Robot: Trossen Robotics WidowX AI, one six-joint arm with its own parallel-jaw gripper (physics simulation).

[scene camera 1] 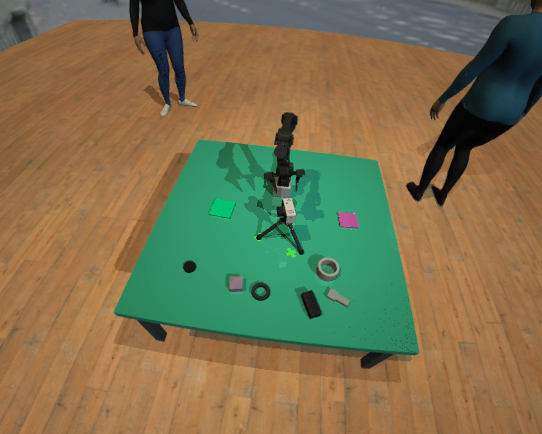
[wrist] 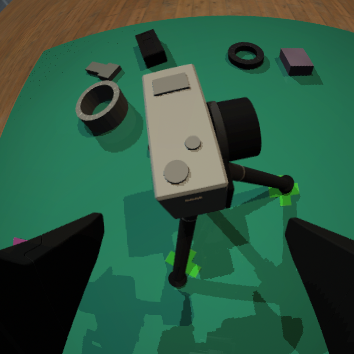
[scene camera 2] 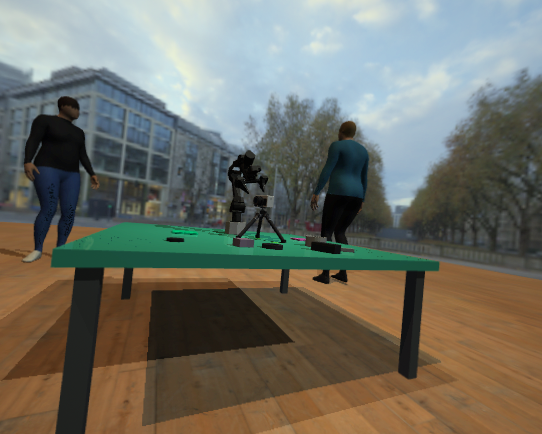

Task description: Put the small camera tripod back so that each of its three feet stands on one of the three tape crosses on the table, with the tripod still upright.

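Places are measured from the arm's base along level axes (x ahead, y left, z up), in centimetres.
Pixels of known places: gripper, fingertip midpoint: (scene camera 1: 286, 192) (wrist: 199, 226) (scene camera 2: 256, 192); arm's base at its link origin: (scene camera 1: 283, 182) (scene camera 2: 236, 222).
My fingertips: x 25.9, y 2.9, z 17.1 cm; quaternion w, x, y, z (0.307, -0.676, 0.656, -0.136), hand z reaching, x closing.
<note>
For each thing: its top centre in the pictures, then the offset to it from my fingertips. "spot": a spot on its surface instead.
- green tape cross at its top centre: (wrist: 283, 189) dx +9.6, dy -10.3, dz -24.6 cm
- front right foot at a spot on its surface: (scene camera 1: 301, 252) spot: dx +16.0, dy +11.7, dz -23.2 cm
- third cross at its top centre: (scene camera 1: 291, 252) dx +16.1, dy +6.8, dz -24.6 cm
- grey ring at its top centre: (wrist: 96, 98) (scene camera 1: 328, 266) (scene camera 2: 316, 236) dx +23.9, dy +24.6, dz -19.8 cm
- black box at its top centre: (wrist: 148, 41) (scene camera 2: 326, 243) (scene camera 1: 311, 302) dx +42.3, dy +18.0, dz -21.1 cm
- grey piece at its top centre: (wrist: 100, 67) (scene camera 1: 338, 297) dx +37.0, dy +30.2, dz -23.1 cm
- black ring at its top centre: (wrist: 245, 51) (scene camera 2: 272, 244) (scene camera 1: 260, 290) dx +39.6, dy -4.4, dz -23.1 cm
- mauve block at its top centre: (wrist: 296, 56) (scene camera 2: 243, 238) (scene camera 1: 236, 282) dx +38.3, dy -15.8, dz -21.8 cm
- magenta at its top centre: (scene camera 1: 348, 219) dx -11.0, dy +36.1, dz -23.7 cm
The small tripod (scene camera 1: 295, 237) (scene camera 2: 273, 230) (wrist: 185, 245) stands upright, with a pale box camera (scene camera 1: 289, 210) (scene camera 2: 267, 201) (wrist: 182, 125) on top. In the wrist view its right foot (wrist: 286, 183) is at the upper edge of a green tape cross (wrist: 285, 197), and its near foot (wrist: 177, 279) is just off another cross (wrist: 191, 266). In scene camera 1 the front right foot (scene camera 1: 301, 252) stands to the right of the third cross (scene camera 1: 291, 253), not on it. My gripper (scene camera 1: 286, 190) (scene camera 2: 255, 191) (wrist: 199, 226) is open and empty, above and behind the camera.
A grey ring (scene camera 1: 328, 278) (wrist: 114, 117), black box (scene camera 1: 311, 304) (wrist: 151, 48), grey piece (scene camera 1: 338, 297) (wrist: 103, 70), black ring (scene camera 1: 253, 291) and mauve block (scene camera 1: 236, 283) (wrist: 297, 61) lie beyond the tripod. Green (scene camera 1: 222, 208) and magenta (scene camera 1: 348, 220) squares flank it. Two people stand near the table.
</note>
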